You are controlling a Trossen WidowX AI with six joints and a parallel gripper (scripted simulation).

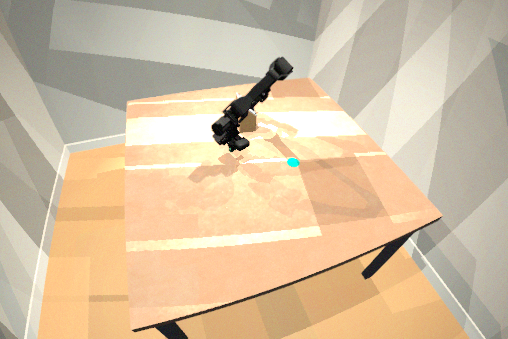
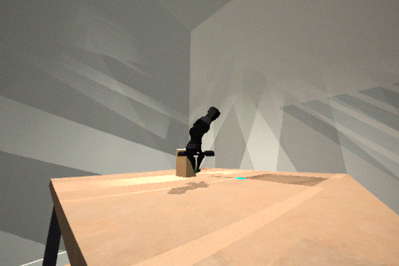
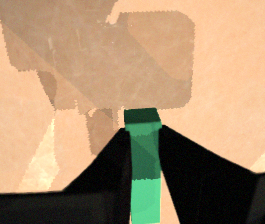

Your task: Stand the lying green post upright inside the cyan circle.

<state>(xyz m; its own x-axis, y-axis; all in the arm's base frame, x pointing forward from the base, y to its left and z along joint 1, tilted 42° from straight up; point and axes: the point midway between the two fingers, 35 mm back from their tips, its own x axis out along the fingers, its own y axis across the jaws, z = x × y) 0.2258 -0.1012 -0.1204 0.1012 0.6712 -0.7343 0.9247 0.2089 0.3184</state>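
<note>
Right now the cyan circle is 120 mm ahead of my gripper tip, 270 mm to the left of it and 60 mm below it. The rest, counted from my gripper tip: green post: 10 mm behind, 20 mm to the left.
</note>
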